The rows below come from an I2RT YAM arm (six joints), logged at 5 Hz.
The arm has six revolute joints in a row. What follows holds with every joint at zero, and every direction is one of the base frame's.
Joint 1 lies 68.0 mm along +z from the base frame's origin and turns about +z.
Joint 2 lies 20.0 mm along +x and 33.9 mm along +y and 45.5 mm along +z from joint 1 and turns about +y.
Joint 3 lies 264.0 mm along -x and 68.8 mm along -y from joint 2 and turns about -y.
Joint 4 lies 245.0 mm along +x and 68.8 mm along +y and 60.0 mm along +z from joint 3 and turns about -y.
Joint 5 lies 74.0 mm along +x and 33.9 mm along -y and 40.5 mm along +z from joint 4 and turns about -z.
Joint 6 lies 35.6 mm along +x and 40.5 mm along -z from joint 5 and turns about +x.
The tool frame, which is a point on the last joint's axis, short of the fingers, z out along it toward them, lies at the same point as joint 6; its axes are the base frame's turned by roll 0.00, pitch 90.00 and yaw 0.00 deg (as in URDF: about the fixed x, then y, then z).
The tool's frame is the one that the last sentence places.
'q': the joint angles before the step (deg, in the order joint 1, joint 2, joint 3, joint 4, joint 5, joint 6). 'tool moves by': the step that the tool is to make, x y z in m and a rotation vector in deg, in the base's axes. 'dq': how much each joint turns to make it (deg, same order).
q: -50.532, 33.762, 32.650, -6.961, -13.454, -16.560
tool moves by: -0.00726, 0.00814, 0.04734, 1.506, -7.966, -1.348
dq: -0.007, -0.172, 8.741, -3.328, 0.682, 7.392
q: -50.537, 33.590, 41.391, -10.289, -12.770, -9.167
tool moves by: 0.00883, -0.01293, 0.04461, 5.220, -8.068, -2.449
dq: -0.002, 7.295, 10.264, 0.108, 2.294, 9.786
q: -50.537, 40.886, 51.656, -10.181, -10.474, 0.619
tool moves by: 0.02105, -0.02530, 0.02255, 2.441, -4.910, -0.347
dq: 0.175, 8.765, 6.285, 4.677, 0.680, 5.407
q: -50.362, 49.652, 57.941, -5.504, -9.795, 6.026
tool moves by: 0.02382, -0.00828, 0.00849, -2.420, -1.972, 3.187
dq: 3.559, 5.049, 2.221, 5.921, 0.360, -0.152
